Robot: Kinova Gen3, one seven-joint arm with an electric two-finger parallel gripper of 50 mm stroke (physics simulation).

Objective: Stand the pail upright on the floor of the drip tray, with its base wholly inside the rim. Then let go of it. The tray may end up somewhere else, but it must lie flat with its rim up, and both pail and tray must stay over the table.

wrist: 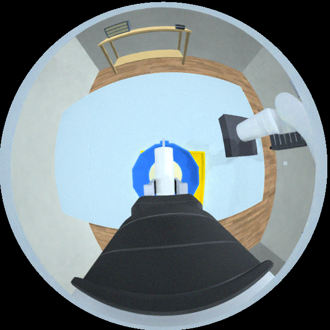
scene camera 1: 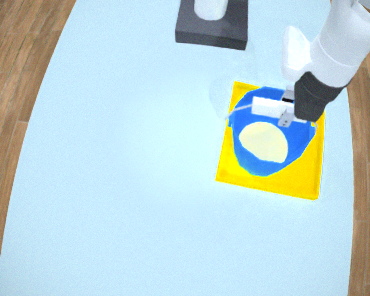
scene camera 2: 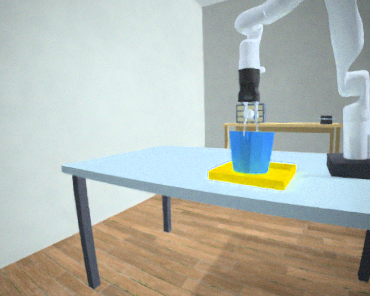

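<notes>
The blue pail is upright, with a pale round patch inside and its white handle raised. My gripper is shut on the handle's white grip, above the pail's mouth. The yellow drip tray lies flat on the table, rim up. In scene camera 2 the pail's base shows behind the tray's front rim, within the tray's outline. Whether it touches the tray floor I cannot tell. The pail hides much of the tray in the wrist view.
The light blue table carries the arm's dark base block, apart from the tray. In scene camera 1 the tray lies near the table's right edge. A wooden side table stands beyond.
</notes>
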